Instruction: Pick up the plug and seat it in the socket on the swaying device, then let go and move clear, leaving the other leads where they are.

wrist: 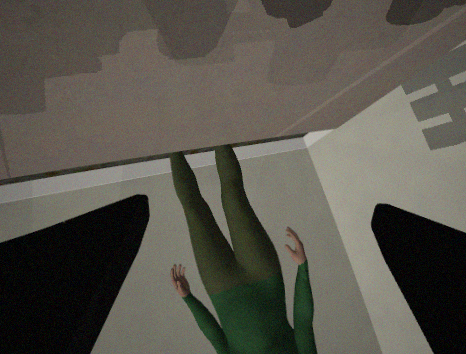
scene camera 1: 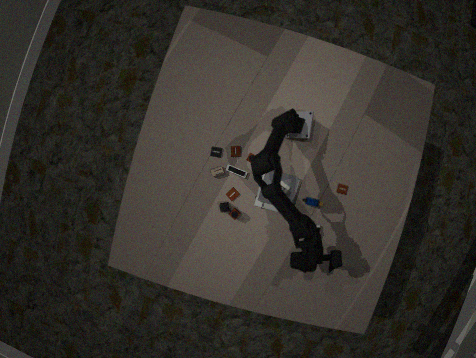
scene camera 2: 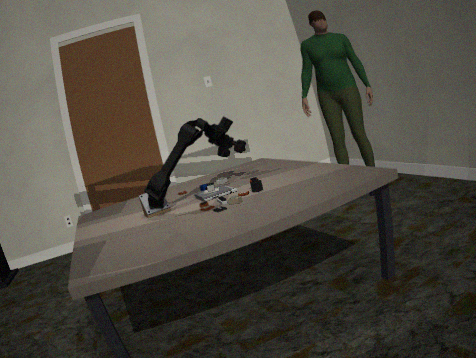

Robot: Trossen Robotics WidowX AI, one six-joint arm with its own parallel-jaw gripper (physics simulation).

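The device [scene camera 1: 262, 199] [scene camera 2: 222, 193] is a pale grey board, partly hidden under the arm in the first scene view. Its socket cannot be made out. A blue piece with a yellow end [scene camera 1: 312, 202] [scene camera 2: 203, 187] lies beside the device; it may be the plug, but I cannot tell for certain. My gripper [scene camera 1: 323, 260] [scene camera 2: 232, 149] [wrist: 261, 210] is open and empty, high above the table beyond the device, facing outward. Neither the plug nor the device shows in the wrist view.
Orange blocks [scene camera 1: 236, 151] [scene camera 1: 233, 194] [scene camera 1: 342, 189], a dark block [scene camera 1: 216, 151], a beige block [scene camera 1: 217, 172] and a white-rimmed dark bar [scene camera 1: 237, 171] lie on the table [scene camera 1: 200, 100] [scene camera 2: 240, 220]. A dark upright piece [scene camera 1: 224, 206] [scene camera 2: 256, 184] stands near a red-topped one [scene camera 1: 235, 213]. A person [scene camera 2: 327, 65] [wrist: 250, 305] stands beyond.
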